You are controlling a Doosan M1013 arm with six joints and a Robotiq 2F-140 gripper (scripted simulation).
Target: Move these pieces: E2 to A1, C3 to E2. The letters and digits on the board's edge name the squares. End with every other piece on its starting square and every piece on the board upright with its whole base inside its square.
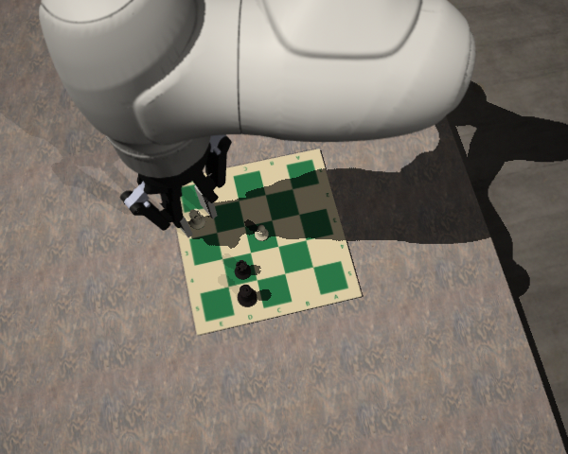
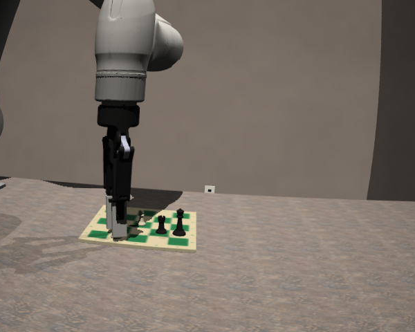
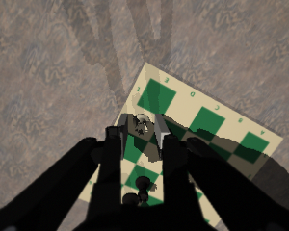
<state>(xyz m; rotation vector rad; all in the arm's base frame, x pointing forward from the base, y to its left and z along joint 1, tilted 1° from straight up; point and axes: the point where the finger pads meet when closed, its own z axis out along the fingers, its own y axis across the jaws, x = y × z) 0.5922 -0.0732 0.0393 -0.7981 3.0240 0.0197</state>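
The white piece is 30 mm below my hand. Round my hand: white pawn (80 mm to the left, 30 mm below, 30 mm ahead); then black queen (110 mm ahead, 50 mm to the left, 20 mm below); then chessboard (80 mm to the left, 50 mm below, 40 mm ahead).
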